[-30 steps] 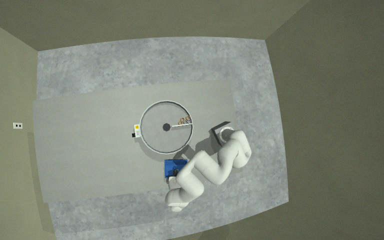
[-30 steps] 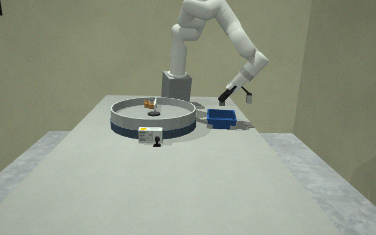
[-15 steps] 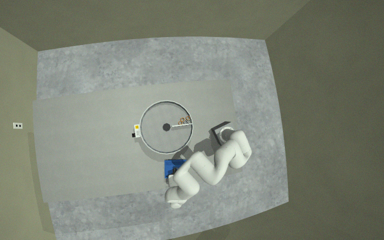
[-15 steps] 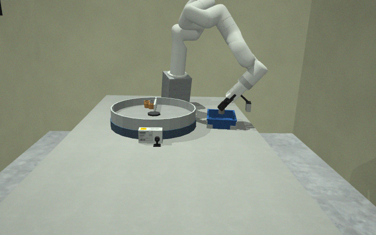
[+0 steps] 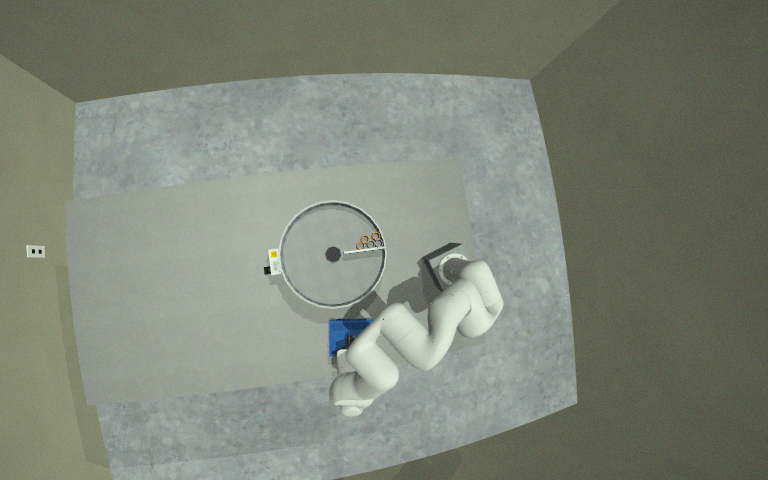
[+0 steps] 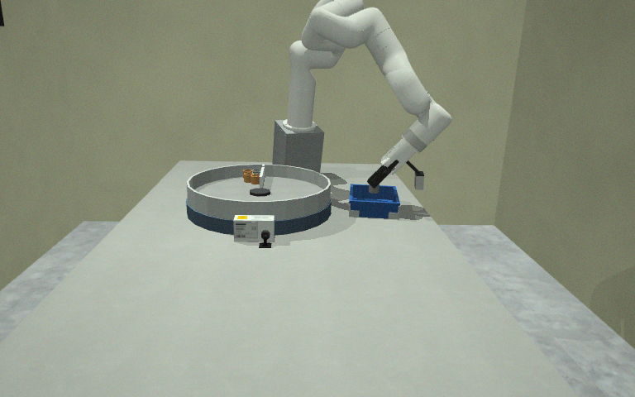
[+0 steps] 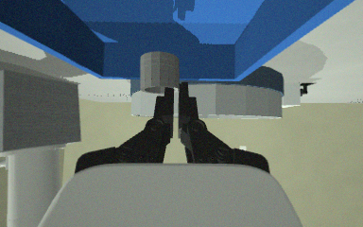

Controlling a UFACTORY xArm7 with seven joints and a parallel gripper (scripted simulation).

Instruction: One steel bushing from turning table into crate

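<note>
The blue crate is 1 cm behind my hand and 7 cm below it. Also, from my hand: round turning table 5 cm ahead, 35 cm to the right, 4 cm below.
</note>
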